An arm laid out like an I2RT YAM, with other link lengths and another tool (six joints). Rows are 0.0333 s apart.
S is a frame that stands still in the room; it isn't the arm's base.
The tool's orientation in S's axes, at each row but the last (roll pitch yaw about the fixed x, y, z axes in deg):
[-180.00 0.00 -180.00]
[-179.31 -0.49 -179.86]
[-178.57 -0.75 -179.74]
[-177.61 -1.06 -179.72]
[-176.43 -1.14 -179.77]
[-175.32 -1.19 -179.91]
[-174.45 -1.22 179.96]
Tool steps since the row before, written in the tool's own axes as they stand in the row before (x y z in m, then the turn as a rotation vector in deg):
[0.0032 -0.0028 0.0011 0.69 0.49 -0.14]
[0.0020 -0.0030 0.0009 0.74 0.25 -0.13]
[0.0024 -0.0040 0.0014 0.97 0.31 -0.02]
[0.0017 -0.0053 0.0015 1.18 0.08 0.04]
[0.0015 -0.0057 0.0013 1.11 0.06 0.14]
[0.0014 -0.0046 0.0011 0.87 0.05 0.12]
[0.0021 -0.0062 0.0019 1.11 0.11 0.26]
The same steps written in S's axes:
[-0.0032 -0.0028 -0.0011 -0.69 0.49 0.14]
[-0.0020 -0.0030 -0.0008 -0.74 0.25 0.13]
[-0.0024 -0.0040 -0.0013 -0.97 0.31 0.02]
[-0.0017 -0.0054 -0.0012 -1.18 0.07 -0.02]
[-0.0015 -0.0058 -0.0009 -1.11 0.05 -0.12]
[-0.0014 -0.0047 -0.0007 -0.87 0.04 -0.11]
[-0.0021 -0.0064 -0.0012 -1.12 0.09 -0.25]

